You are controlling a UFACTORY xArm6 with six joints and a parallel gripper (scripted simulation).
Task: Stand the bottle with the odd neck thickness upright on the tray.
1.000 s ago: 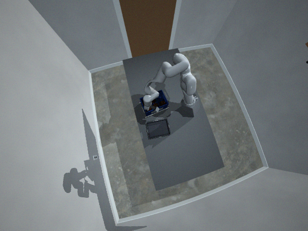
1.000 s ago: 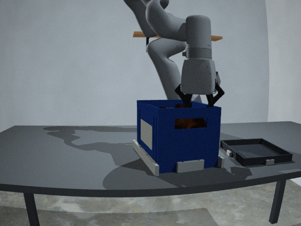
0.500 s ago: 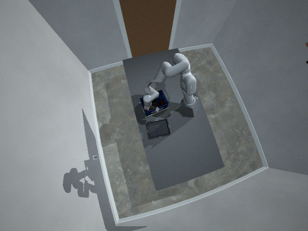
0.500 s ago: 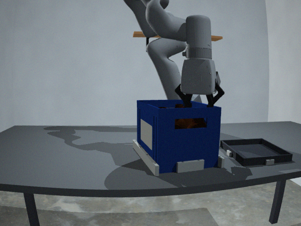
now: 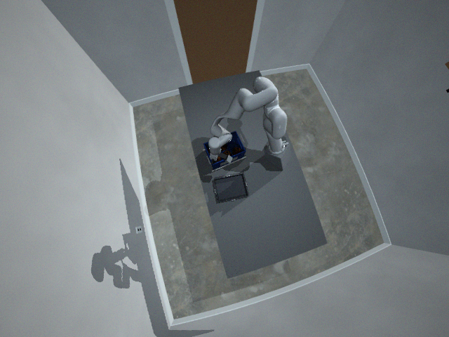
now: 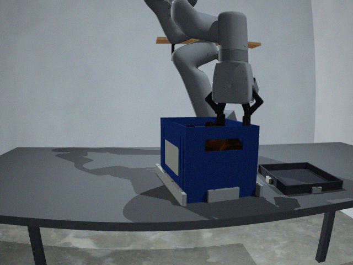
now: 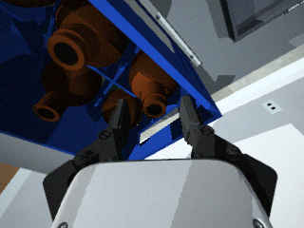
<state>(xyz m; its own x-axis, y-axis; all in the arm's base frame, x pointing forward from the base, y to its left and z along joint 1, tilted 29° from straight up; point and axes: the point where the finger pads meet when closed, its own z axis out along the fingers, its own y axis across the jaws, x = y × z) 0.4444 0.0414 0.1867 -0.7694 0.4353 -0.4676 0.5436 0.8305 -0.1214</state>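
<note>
Right now my hand is 7 cm past the bottle, 10 cm to the left of it and 9 cm above it. Round my hand: blue crate 8 cm behind, 6 cm to the right, 9 cm below; then dark tray 6 cm behind, 23 cm to the left, 16 cm below.
</note>
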